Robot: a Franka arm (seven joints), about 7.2 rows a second.
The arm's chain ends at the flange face. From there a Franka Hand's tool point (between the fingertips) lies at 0.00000 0.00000 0.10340 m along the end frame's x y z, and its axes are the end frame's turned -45 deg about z.
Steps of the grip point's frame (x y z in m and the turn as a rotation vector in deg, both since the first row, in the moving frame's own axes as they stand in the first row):
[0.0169, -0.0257, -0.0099, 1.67, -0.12, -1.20]
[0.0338, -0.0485, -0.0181, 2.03, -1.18, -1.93]
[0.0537, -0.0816, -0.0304, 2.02, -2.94, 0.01]
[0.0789, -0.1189, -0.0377, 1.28, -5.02, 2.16]
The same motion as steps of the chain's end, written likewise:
[-0.0039, -0.0282, -0.0099, 1.10, -1.27, -1.20]
[-0.0063, -0.0572, -0.0180, 0.60, -2.27, -1.93]
[-0.0134, -0.0968, -0.0302, -0.65, -3.51, 0.01]
[-0.0202, -0.1445, -0.0373, -2.64, -4.45, 2.16]

